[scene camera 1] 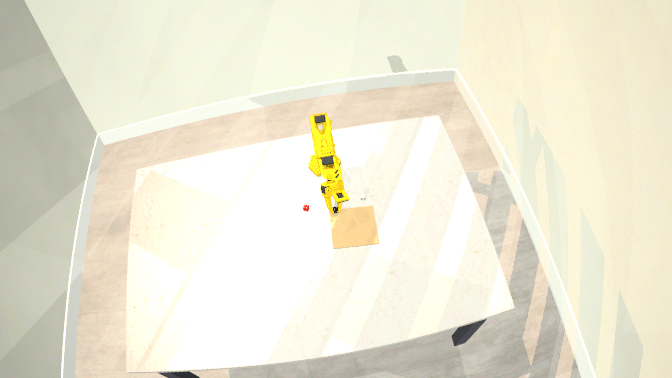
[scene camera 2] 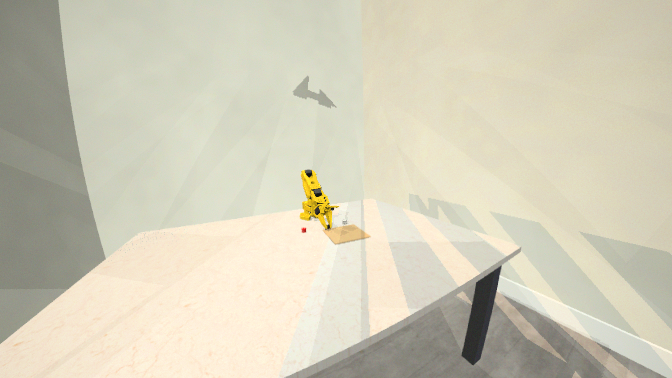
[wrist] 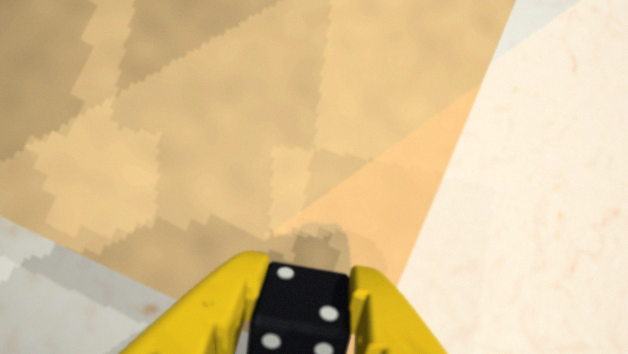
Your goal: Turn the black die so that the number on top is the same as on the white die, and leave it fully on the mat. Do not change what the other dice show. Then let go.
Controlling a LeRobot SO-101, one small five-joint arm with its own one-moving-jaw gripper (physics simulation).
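Places are measured from the arm's base along level axes (x ahead, y left, z up), in metres.
Where they show: hand, its tool point: (scene camera 1: 338, 210) (scene camera 2: 329, 227) (wrist: 264, 278); arm's base, origin of its link: (scene camera 1: 325, 169) (scene camera 2: 312, 218).
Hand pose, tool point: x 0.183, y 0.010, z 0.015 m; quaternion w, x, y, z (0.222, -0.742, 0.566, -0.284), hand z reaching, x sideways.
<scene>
Things, the pixels of their centre, and the offset from my tool point. Level surfaces: height alone.
- black die, middle of its body: (wrist: 299, 326) (scene camera 1: 334, 209) (scene camera 2: 327, 227) dx -0.006, dy -0.009, dz +0.000 m
- tan mat, middle of its body: (scene camera 1: 353, 226) (scene camera 2: 345, 233) dx +0.061, dy +0.037, dz -0.013 m
- white die, middle of its body: (scene camera 1: 363, 197) (scene camera 2: 344, 221) dx -0.040, dy +0.089, dz -0.007 m
- red die, middle of its body: (scene camera 1: 306, 207) (scene camera 2: 304, 230) dx -0.036, dy -0.098, dz -0.007 m
- table, height of its surface: dz -0.015 m
My gripper (scene camera 1: 335, 210) (scene camera 2: 328, 228) (wrist: 309, 295) is shut on the black die (scene camera 1: 335, 210) (scene camera 2: 328, 227) (wrist: 301, 300), with one jaw pressed on each side. In the wrist view one die face shows two pips, and the face below it is cut off by the frame edge, with two pips in sight. The die is at the back left corner of the tan mat (scene camera 1: 355, 228) (scene camera 2: 347, 235) (wrist: 225, 125); its height above the mat is hard to tell. The white die (scene camera 1: 363, 199) (scene camera 2: 344, 222) sits behind the mat; its pips are too small to read.
A red die (scene camera 1: 306, 208) (scene camera 2: 303, 230) lies on the table (scene camera 1: 240, 260) (scene camera 2: 210, 300), left of the mat and gripper. The yellow arm (scene camera 1: 326, 150) (scene camera 2: 312, 187) reaches in from the back edge of the table.
</scene>
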